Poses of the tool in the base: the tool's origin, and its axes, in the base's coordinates. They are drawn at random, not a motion.
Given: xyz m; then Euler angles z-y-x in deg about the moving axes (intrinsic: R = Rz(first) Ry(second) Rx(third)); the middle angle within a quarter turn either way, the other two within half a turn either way.
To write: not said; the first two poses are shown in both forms.
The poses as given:
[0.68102 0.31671 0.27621 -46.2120 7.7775 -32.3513]
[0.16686 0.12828 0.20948 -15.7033 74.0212 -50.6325]
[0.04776 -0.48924 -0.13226 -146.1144 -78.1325 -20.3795]
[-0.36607 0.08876 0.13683 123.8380 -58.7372 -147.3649]
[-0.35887 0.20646 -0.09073 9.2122 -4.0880 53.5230]
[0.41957 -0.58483 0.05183 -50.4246 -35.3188 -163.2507]
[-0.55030 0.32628 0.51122 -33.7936 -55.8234 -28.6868]
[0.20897 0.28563 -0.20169 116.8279 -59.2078 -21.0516]
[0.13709 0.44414 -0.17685 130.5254 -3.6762 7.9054]
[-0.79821 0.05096 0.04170 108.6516 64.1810 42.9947]
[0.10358 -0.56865 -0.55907 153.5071 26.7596 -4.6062]
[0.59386 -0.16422 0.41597 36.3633 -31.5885 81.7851]
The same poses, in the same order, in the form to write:
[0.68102 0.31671 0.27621 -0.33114 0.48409 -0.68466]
[0.16686 0.12828 0.20948 -1.27799 0.92110 1.11735]
[0.04776 -0.48924 -0.13226 -0.85658 1.27207 -2.18962]
[-0.36607 0.08876 0.13683 -2.54374 -1.01368 -2.14903]
[-0.35887 0.20646 -0.09073 0.93323 0.08700 0.15293]
[0.41957 -0.58483 0.05183 2.83994 0.61239 0.88243]
[-0.55030 0.32628 0.51122 -1.02014 -0.34283 -1.05218]
[0.20897 0.28563 -0.20169 1.07223 0.04128 1.80414]
[0.13709 0.44414 -0.17685 -0.04155 0.14633 2.28558]
[-0.79821 0.05096 0.04170 -1.20908 0.45065 1.72616]
[0.10358 -0.56865 -0.55907 -0.14320 -0.45281 2.66530]
[0.59386 -0.16422 0.41597 1.42713 0.55453 0.63196]

